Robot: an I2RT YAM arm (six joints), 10 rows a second.
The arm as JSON. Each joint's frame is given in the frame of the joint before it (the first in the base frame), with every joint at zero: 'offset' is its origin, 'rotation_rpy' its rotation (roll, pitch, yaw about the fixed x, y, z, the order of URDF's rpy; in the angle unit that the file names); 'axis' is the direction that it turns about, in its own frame. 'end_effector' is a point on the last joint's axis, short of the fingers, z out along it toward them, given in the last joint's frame.
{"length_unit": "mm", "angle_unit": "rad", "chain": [
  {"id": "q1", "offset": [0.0, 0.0, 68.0], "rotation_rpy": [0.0, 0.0, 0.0], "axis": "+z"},
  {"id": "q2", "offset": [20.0, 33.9, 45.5], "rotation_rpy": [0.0, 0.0, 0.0], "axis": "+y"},
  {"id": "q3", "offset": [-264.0, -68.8, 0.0], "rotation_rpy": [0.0, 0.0, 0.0], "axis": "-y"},
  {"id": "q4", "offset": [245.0, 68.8, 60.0], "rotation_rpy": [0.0, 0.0, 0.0], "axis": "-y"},
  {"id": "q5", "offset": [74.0, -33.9, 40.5], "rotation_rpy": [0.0, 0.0, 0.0], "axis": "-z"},
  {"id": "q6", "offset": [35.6, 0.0, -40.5], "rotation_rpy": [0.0, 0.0, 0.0], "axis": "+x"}
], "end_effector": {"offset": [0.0, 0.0, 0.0], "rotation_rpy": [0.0, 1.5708, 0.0]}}
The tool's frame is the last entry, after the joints.
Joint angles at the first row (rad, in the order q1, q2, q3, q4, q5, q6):
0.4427 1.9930 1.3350 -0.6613 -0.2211 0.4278
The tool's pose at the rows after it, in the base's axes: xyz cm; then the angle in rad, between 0 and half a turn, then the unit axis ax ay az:
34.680 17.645 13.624 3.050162 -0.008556 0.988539 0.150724
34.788 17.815 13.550 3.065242 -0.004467 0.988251 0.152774
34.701 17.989 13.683 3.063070 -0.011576 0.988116 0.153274
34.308 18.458 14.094 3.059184 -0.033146 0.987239 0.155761
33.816 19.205 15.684 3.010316 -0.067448 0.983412 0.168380
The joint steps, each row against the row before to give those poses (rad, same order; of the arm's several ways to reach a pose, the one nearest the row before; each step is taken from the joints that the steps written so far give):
0.0069 0.0393 0.0168 -0.0130 -0.0114 0.0298
0.0019 0.0107 0.0137 -0.0133 -0.0092 0.0099
0.0049 -0.0027 0.0015 -0.0023 -0.0003 -0.0092
0.0149 -0.0122 -0.0011 -0.0069 -0.0042 -0.0278
0.0225 -0.0435 -0.0020 0.0119 -0.0042 -0.0401

